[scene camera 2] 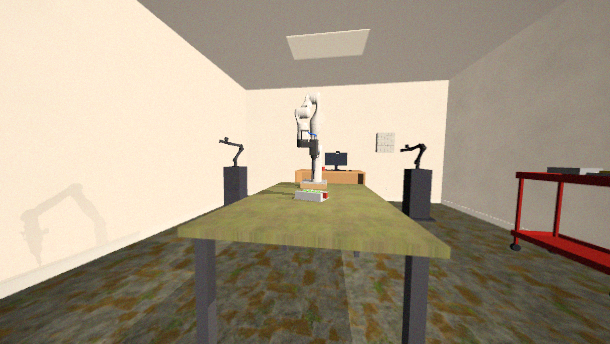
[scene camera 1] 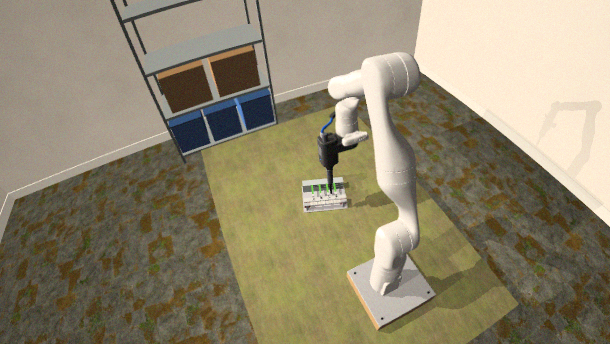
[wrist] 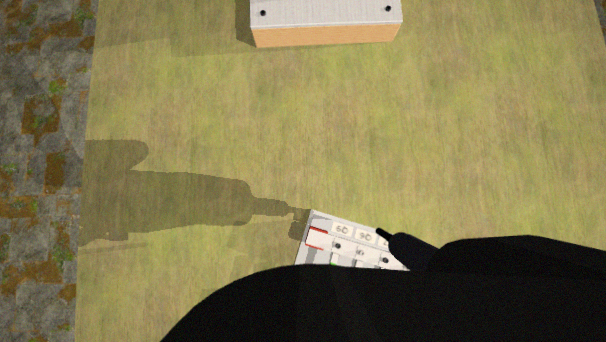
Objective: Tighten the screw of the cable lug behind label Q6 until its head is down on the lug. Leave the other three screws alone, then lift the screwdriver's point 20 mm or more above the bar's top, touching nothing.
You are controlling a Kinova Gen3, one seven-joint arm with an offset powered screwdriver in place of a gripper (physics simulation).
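Frame: origin at the arm's base, x ahead, y left, z up, level; millimetres.
Where they show: hand, tool point: [scene camera 2: 313,179] [scene camera 1: 331,193] [wrist: 378,230]; arm's base, link origin: [scene camera 2: 316,181] [scene camera 1: 383,281].
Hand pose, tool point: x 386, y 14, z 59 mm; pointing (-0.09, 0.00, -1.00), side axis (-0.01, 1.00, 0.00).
Things, the pixels of their centre, and the offset from my tool point. Level surfaces: height alone.
- terminal block, body centre: [wrist: 362,279] [scene camera 1: 324,193] [scene camera 2: 312,194] 74 mm ahead, 2 mm right, 88 mm down
- label Q9, body centre: [wrist: 342,229] 3 mm ahead, 28 mm right, 71 mm down
- Q9 screw, body centre: [wrist: 337,245] 24 mm ahead, 36 mm right, 70 mm down
- third screw, body centre: [wrist: 384,259] 45 mm ahead, 25 mm left, 71 mm down
- table, surface height: 113 mm down
The screwdriver [scene camera 1: 331,191] [scene camera 2: 313,180] [wrist: 378,231] points down over the terminal block [scene camera 1: 306,183] [scene camera 2: 307,196] [wrist: 320,216]. A small gap shows under its point in scene camera 2; its exact height is unclear. In the wrist view, label Q6 [wrist: 365,235] is upside down, second from the left, beside label Q9 [wrist: 341,229]. The screw behind Q6 [wrist: 360,252] looks pale; its neighbours, the Q9 screw [wrist: 337,246] and a third screw [wrist: 385,260], look dark. The fourth screw is hidden behind the tool in the wrist view. The tool has no fingers.
The arm's base plate [scene camera 1: 410,295] [scene camera 2: 313,185] [wrist: 325,13] stands on the table [scene camera 1: 270,270] [scene camera 2: 310,225] [wrist: 450,125]. A shelf rack [scene camera 1: 267,65] stands beyond the table. Scene camera 2 shows a red cart [scene camera 2: 560,243] and two dark pedestals [scene camera 2: 235,185] [scene camera 2: 417,195] beside the table.
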